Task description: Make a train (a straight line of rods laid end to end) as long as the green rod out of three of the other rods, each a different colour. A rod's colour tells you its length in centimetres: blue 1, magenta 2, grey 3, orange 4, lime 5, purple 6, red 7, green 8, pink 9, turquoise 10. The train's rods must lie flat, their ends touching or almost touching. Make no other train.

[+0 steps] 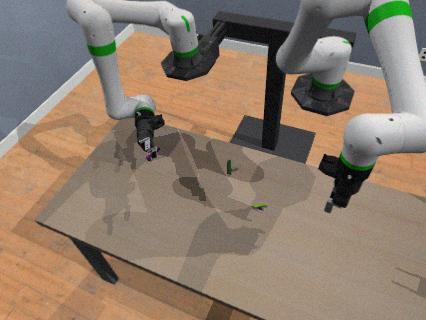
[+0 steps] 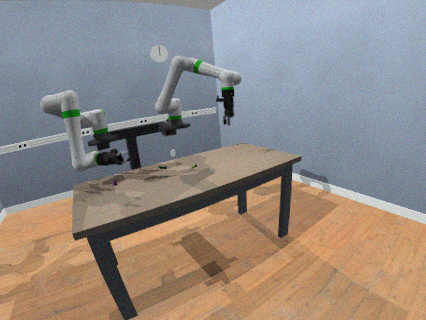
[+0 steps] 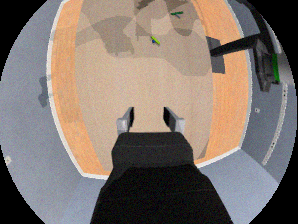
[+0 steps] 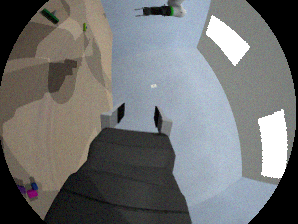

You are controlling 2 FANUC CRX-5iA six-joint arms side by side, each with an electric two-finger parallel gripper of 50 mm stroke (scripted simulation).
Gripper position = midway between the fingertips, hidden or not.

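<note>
Looking at image 3, I see my left gripper [image 3: 148,113]. My right gripper [image 4: 139,110] is there for me to see in image 4.
</note>
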